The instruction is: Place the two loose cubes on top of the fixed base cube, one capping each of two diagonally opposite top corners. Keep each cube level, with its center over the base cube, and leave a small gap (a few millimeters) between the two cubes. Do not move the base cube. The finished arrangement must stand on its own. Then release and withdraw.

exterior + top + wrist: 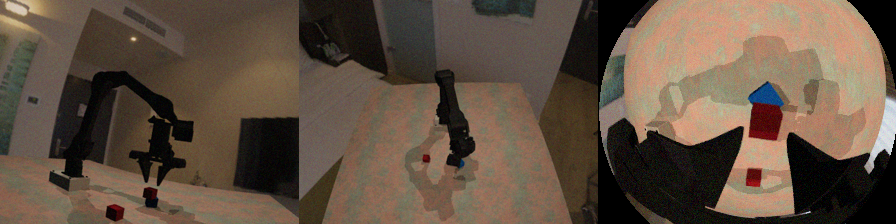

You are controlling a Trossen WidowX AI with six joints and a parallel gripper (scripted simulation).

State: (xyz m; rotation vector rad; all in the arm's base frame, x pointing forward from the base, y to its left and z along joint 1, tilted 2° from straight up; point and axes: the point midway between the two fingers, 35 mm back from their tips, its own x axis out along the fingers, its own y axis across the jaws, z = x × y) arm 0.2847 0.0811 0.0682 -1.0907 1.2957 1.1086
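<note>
My gripper tip is now 20 mm to the right of the blue cube and 70 mm above it.
</note>
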